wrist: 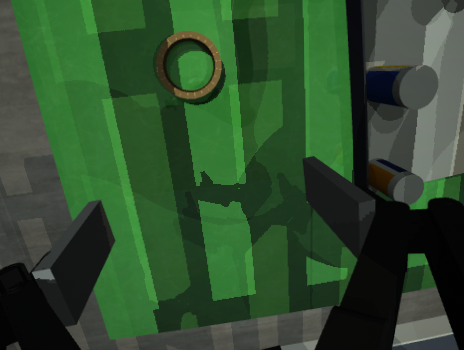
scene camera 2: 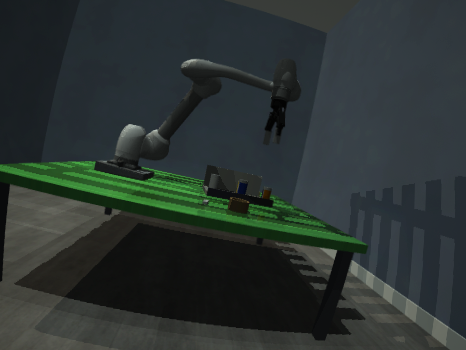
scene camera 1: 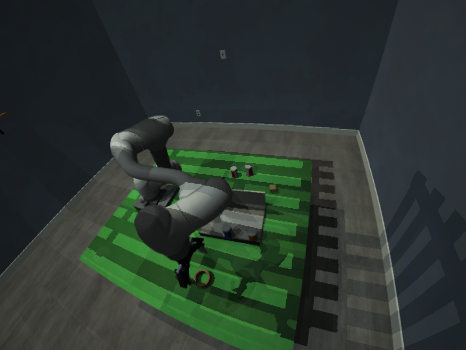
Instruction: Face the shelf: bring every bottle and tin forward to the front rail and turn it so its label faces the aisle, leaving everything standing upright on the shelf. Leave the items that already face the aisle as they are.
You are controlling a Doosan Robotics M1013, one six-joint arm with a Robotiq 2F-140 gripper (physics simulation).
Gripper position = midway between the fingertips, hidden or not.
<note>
My gripper (wrist: pixel 207 200) is open, with nothing in its grasp. A brown ring (wrist: pixel 173 40) rests on the table. Further things: a grey shelf tray (scene camera 1: pixel 241 216) and a dark front rail (wrist: pixel 355 23).
The grey shelf tray is seen too in the wrist view (wrist: pixel 417 140).
</note>
